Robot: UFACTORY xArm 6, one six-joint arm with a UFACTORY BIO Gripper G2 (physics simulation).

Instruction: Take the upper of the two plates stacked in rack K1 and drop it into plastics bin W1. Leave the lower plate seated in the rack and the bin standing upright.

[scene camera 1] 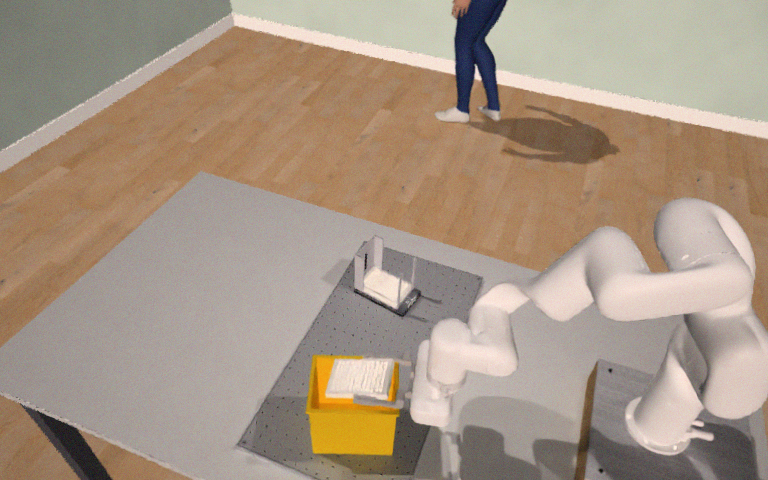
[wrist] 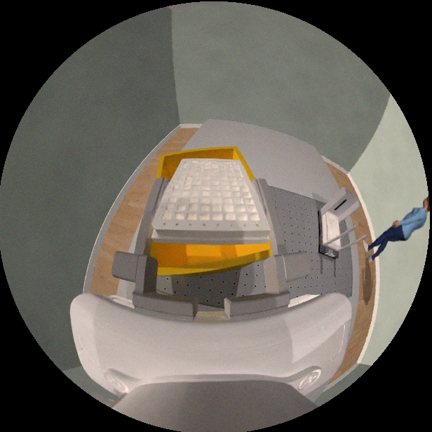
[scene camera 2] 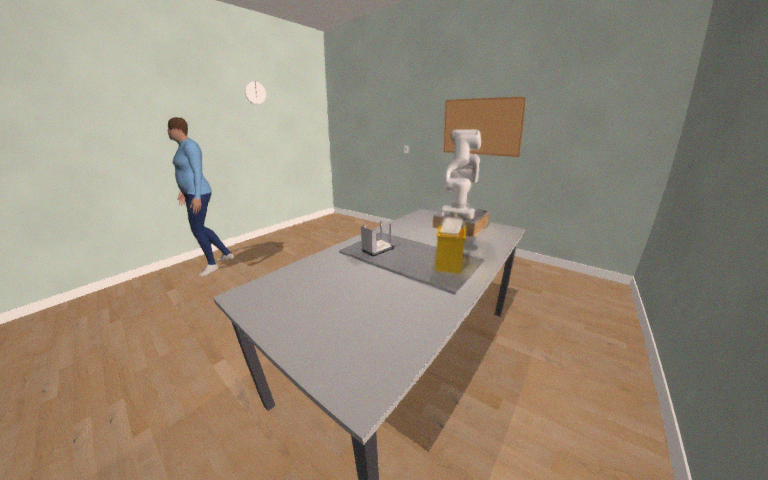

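Pixels of known places: hand, its tool point: [scene camera 1: 369, 378] [scene camera 2: 452, 224]; arm's base, origin of its link: [scene camera 1: 655, 425].
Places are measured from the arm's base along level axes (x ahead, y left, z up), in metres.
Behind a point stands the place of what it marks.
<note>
The upper plate [scene camera 1: 360, 378] {z 0.111, x 0.611, y 0.132 m} [scene camera 2: 451, 226] {z 0.114, x 0.622, y 0.133 m} [wrist: 211, 197], white with a grid of wells, is level between the two long fingers of my gripper [scene camera 1: 378, 380] {z 0.113, x 0.594, y 0.129 m} [wrist: 212, 205], which is shut on its sides. The plate is over the mouth of the yellow bin W1 [scene camera 1: 352, 433] {z 0.007, x 0.609, y 0.196 m} [scene camera 2: 449, 253] {z 0.012, x 0.705, y 0.157 m} [wrist: 215, 265], at about rim height in scene camera 1; the exact gap cannot be told. The bin stands upright. The lower plate [scene camera 1: 387, 285] {z -0.051, x 0.648, y -0.265 m} [scene camera 2: 381, 246] {z -0.050, x 0.664, y -0.232 m} [wrist: 331, 231] sits in rack K1 [scene camera 1: 360, 273] {z 0.003, x 0.718, y -0.238 m} [scene camera 2: 368, 240] {z -0.001, x 0.726, y -0.274 m} [wrist: 344, 202].
Rack and bin stand on a dark perforated board [scene camera 1: 334, 333] {z -0.084, x 0.745, y -0.095 m} [scene camera 2: 413, 266] {z -0.084, x 0.731, y -0.008 m} [wrist: 300, 220] on the grey table [scene camera 1: 186, 294] {z -0.097, x 1.177, y -0.118 m} [scene camera 2: 351, 328] {z -0.097, x 1.231, y -0.010 m}. Two thin upright posts rise from the rack's near side. A person [scene camera 1: 475, 56] [scene camera 2: 192, 181] [wrist: 405, 225] is on the floor beyond the table.
</note>
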